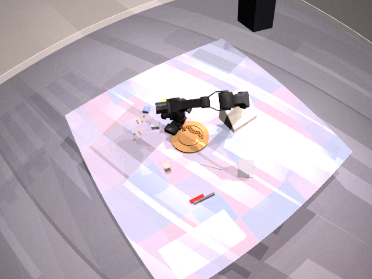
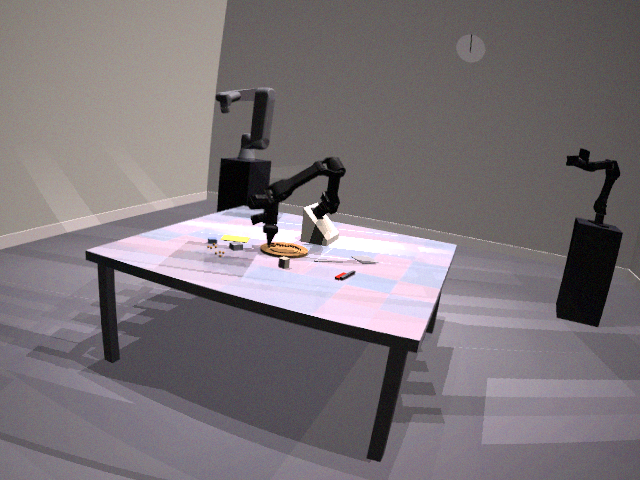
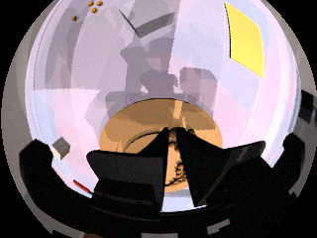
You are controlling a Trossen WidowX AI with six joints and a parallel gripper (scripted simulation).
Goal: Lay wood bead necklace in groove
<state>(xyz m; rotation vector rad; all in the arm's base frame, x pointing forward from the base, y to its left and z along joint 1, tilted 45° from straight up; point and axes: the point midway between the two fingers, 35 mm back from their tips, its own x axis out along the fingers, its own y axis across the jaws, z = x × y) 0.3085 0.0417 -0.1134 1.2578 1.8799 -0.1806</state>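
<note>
Now: gripper tip 30 mm past the round bead board, 60 mm to the right of it and 10 mm above it. Round my gripper tip: cream cube 160 mm ahead, 180 mm to the left; then white block 100 mm ahead, 100 mm to the right, 10 mm below; then yellow sheet 30 mm behind, 200 mm to the right, 20 mm below.
</note>
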